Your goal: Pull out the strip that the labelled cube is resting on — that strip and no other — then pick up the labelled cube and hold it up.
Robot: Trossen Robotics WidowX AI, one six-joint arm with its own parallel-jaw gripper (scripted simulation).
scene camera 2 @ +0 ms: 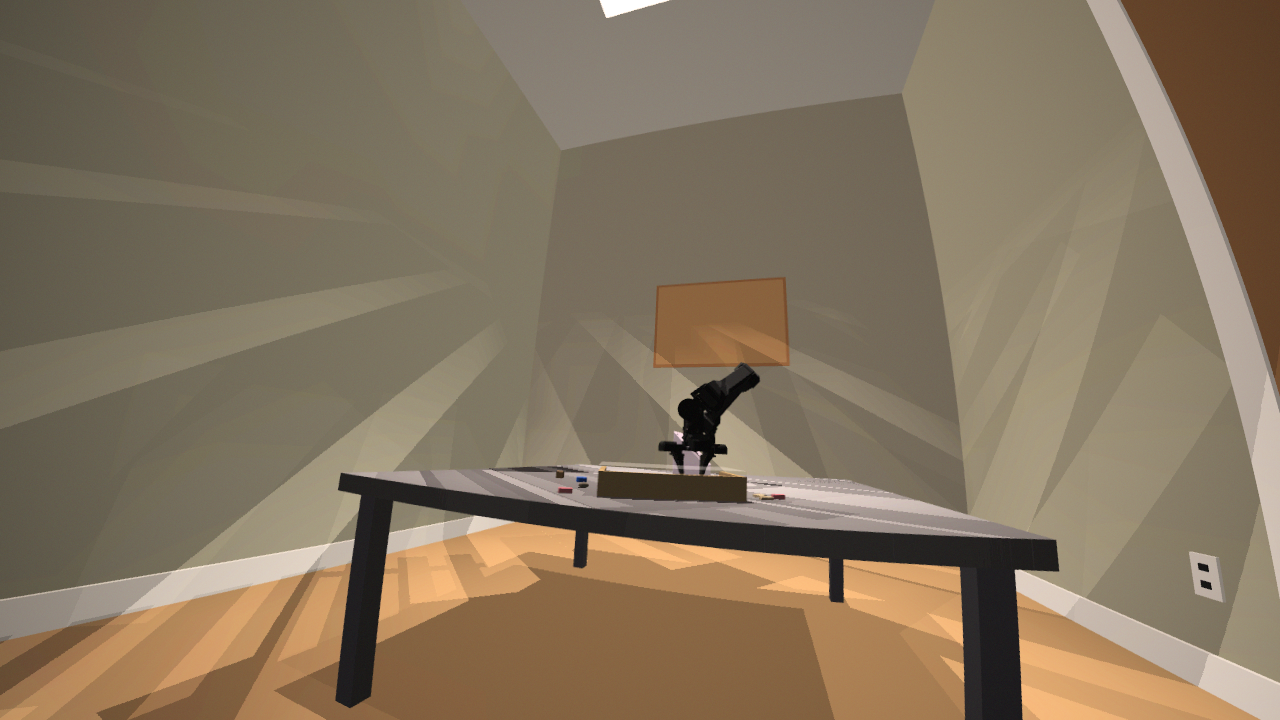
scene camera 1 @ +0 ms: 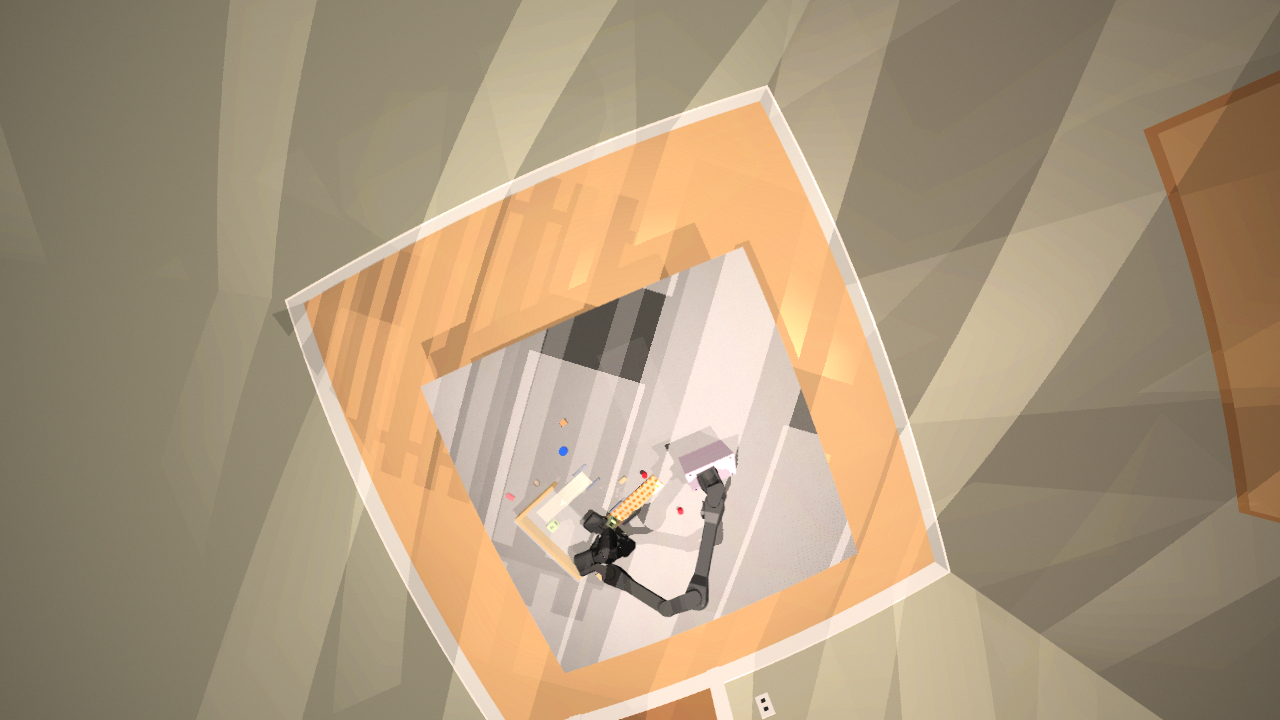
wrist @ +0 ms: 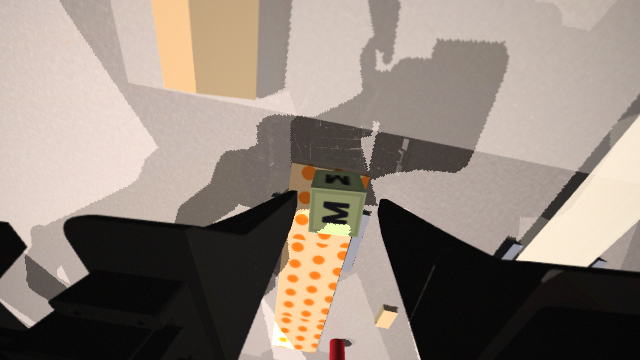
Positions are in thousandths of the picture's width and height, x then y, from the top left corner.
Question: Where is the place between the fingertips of my gripper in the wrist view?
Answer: At 527, 560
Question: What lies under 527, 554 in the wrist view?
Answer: A labelled cube.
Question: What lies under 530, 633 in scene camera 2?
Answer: My gripper.
